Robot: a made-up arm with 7 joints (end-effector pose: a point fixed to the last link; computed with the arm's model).
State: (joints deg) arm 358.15 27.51 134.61 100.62 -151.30 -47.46 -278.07
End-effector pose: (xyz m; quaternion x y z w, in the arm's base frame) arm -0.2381 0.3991 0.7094 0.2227 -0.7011 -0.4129 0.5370
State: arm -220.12 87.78 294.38 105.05 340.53 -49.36 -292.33
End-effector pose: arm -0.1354 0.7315 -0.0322 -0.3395 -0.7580 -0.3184 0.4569
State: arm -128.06 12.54 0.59 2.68 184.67 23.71 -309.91
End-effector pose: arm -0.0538 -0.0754 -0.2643 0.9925 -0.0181 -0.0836 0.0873
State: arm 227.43 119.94 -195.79 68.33 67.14 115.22 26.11
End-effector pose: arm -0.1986 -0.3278 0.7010 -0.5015 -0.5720 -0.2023 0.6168
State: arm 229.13 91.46 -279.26 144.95 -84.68 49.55 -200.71
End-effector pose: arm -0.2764 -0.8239 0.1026 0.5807 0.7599 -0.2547 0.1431
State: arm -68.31 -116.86 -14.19 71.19 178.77 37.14 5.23
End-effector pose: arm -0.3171 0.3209 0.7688 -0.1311 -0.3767 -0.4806 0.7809
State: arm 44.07 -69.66 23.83 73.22 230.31 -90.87 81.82
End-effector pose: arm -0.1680 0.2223 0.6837 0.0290 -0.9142 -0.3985 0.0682
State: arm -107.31 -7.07 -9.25 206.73 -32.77 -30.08 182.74
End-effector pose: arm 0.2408 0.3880 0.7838 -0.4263 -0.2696 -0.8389 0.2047
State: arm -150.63 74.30 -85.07 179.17 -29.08 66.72 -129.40
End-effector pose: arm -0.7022 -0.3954 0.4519 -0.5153 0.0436 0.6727 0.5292
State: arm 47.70 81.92 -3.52 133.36 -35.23 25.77 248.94
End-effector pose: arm 0.5541 0.5881 -0.1292 -0.0644 0.9523 0.0588 0.2924
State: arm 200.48 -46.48 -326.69 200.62 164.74 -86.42 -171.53
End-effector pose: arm 0.4709 0.2777 0.5688 0.1301 -0.1658 0.3672 0.9059
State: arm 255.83 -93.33 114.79 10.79 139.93 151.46 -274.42
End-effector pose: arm 0.2216 -0.3196 0.0082 -0.1087 0.8339 0.4920 0.2253
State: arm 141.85 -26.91 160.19 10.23 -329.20 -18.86 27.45
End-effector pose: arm 0.0043 -0.2169 -0.2601 0.5460 -0.8224 0.0105 0.1594
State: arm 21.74 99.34 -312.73 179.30 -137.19 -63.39 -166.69
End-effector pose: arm 0.6477 0.3319 0.1148 -0.7136 0.1661 0.1073 0.6720
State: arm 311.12 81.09 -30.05 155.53 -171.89 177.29 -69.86
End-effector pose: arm 0.4278 -0.5648 0.2437 -0.0791 -0.6049 -0.6471 0.4573
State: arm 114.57 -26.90 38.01 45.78 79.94 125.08 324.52
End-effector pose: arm -0.5206 0.1555 0.2697 -0.0506 0.7535 -0.6551 0.0215
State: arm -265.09 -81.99 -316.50 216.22 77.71 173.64 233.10
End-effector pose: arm 0.1963 -0.5365 0.0098 -0.6043 -0.0943 0.3575 0.7058
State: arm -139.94 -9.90 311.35 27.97 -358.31 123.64 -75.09
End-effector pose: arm -0.3651 0.0193 -0.0283 -0.4271 0.5690 -0.5103 0.4831
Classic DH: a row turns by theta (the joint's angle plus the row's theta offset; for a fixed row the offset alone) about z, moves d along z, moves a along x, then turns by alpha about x. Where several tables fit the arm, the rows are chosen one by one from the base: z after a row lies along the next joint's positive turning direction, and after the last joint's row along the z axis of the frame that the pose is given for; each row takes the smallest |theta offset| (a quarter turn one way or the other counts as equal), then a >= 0, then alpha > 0; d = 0 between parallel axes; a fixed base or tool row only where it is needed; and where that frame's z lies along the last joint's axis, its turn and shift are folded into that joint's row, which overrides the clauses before.
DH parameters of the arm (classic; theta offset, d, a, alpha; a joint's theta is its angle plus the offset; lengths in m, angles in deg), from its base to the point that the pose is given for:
joint 1: 0 0.199 0 -90
joint 2: 0 0 0 90
joint 3: 0 0.208 0.065 90
joint 4: 0 0 0.122 90
joint 5: 0 0.541 0 90
joint 6: 0 0 0.066 -90
joint 7: 0 0.085 0 0

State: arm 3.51 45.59 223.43 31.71 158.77 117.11 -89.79
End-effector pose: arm -0.3439 -0.4261 0.3569 0.3792 -0.1616 0.8505 0.3265
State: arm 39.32 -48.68 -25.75 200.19 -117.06 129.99 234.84
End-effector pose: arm -0.5524 -0.4063 0.4090 0.9410 -0.0156 0.3108 0.1327
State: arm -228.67 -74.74 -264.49 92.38 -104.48 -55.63 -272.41
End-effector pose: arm -0.2022 -0.6520 0.1296 0.8997 -0.3532 -0.0949 0.2381
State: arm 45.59 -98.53 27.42 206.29 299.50 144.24 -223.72
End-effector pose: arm -0.2915 -0.5596 -0.0516 -0.0389 0.2592 0.2942 0.9191
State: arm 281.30 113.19 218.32 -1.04 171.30 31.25 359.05
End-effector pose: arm -0.1673 0.3289 0.4916 -0.4126 -0.0523 0.4999 0.7597
